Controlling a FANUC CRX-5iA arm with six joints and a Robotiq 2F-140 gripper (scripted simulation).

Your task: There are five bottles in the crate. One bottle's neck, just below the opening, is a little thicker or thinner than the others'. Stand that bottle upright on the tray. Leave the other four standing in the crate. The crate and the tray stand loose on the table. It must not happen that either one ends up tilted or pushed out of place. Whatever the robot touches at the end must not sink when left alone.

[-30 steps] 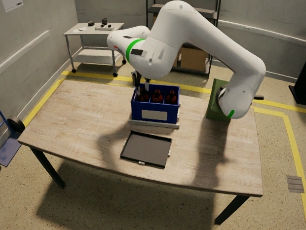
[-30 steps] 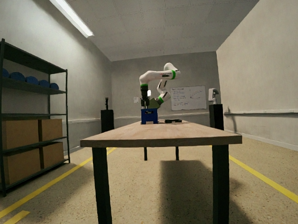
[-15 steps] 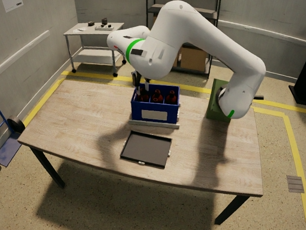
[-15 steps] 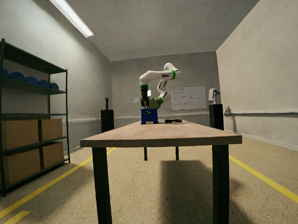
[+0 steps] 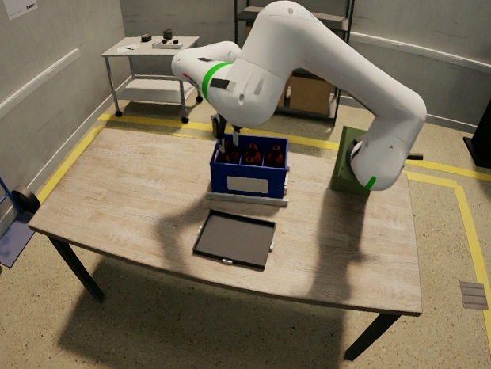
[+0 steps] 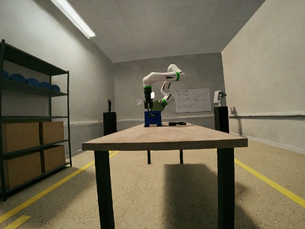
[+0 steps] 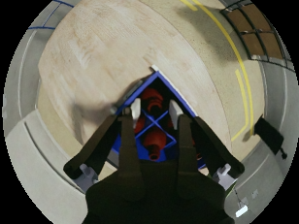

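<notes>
Right now my hand is 90 mm past the bottle and 80 mm above it. From my hand the other things lie so: dark tray (320 mm to the left, 160 mm below, 90 mm behind); then blue crate (90 mm below, 90 mm behind, 40 mm to the left).
</notes>
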